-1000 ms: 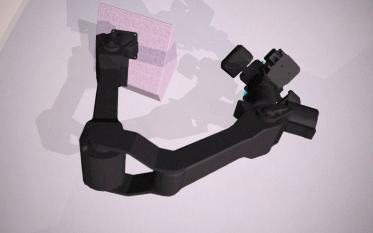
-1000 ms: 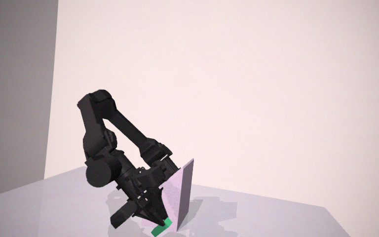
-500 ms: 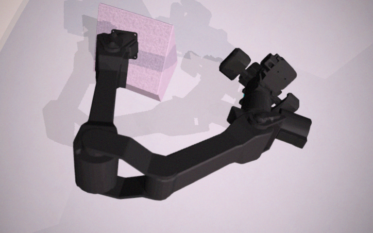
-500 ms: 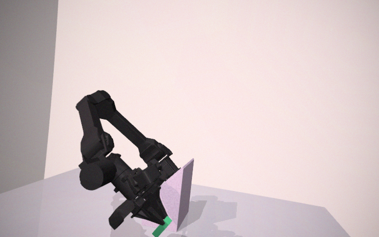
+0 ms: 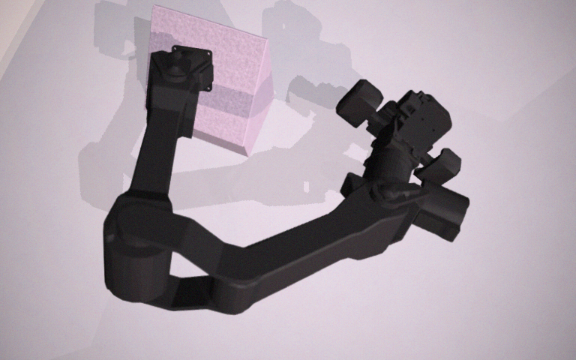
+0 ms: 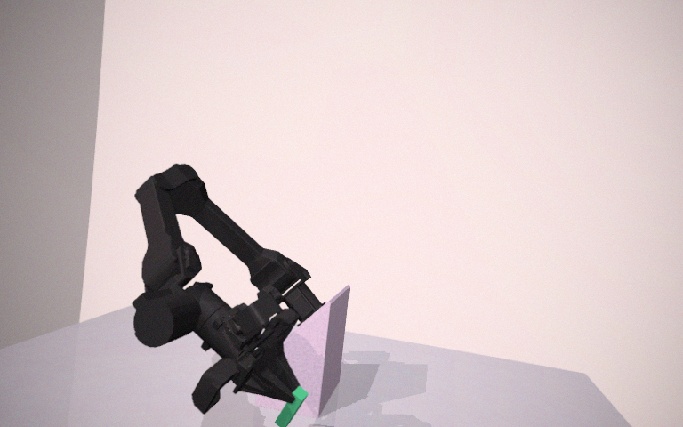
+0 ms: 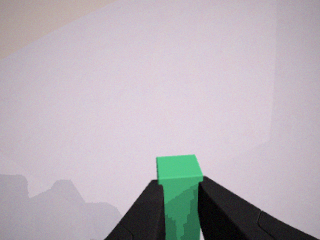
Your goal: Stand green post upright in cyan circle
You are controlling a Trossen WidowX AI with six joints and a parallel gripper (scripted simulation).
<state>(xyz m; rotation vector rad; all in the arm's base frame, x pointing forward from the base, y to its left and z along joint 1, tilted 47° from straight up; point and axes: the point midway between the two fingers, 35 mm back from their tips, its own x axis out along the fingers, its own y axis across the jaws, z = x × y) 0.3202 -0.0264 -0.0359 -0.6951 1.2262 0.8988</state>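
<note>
The cyan circle lies 1 cm ahead of my gripper tip, 4 cm to the right of it and 13 cm below it. From my gripper tip the other things lie so: green post (1 cm behind, 1 cm to the right, 2 cm below).
</note>
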